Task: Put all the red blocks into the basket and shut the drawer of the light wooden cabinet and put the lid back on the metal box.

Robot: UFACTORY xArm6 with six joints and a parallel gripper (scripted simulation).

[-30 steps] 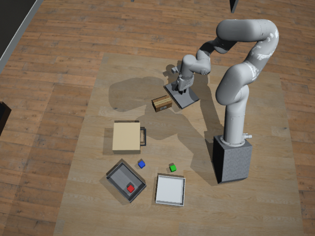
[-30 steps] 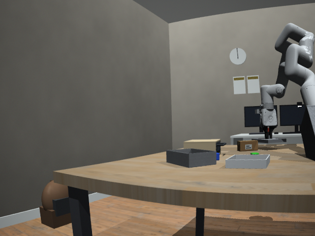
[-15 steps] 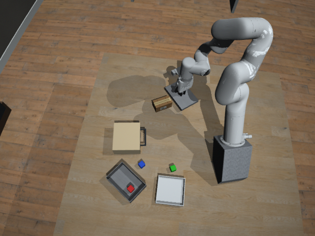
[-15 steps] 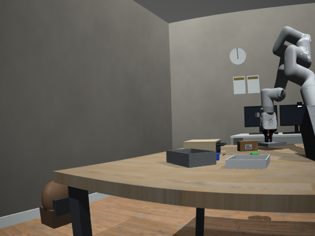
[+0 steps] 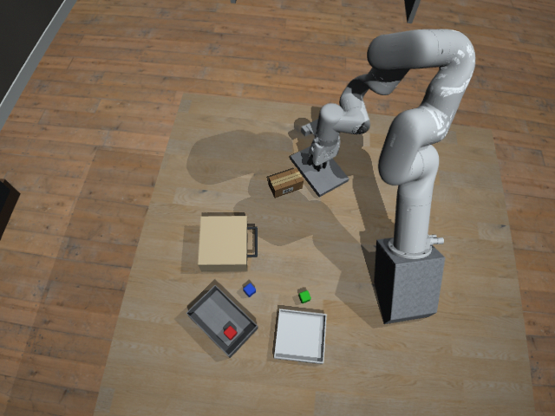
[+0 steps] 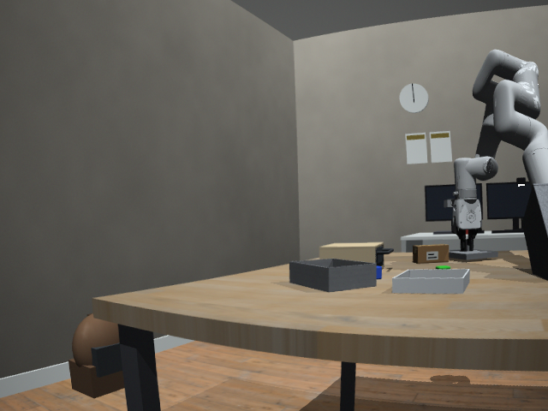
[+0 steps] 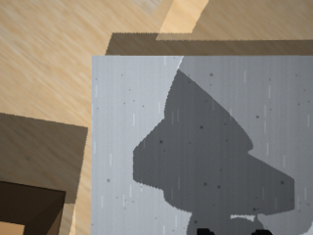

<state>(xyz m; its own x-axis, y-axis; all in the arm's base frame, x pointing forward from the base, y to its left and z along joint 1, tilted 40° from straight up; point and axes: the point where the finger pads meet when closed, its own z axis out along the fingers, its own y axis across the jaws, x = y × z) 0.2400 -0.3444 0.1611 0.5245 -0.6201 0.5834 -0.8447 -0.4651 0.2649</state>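
Right now my hand is 55 cm to the right of the grey metal box, 32 cm short of it and 2 cm above it. The rest, counted from my hand: brown cardboard box: 12 cm ahead, 7 cm to the left, 1 cm below; then grey lid: 3 cm below; then drawer: 31 cm to the left, 31 cm ahead, 1 cm below.
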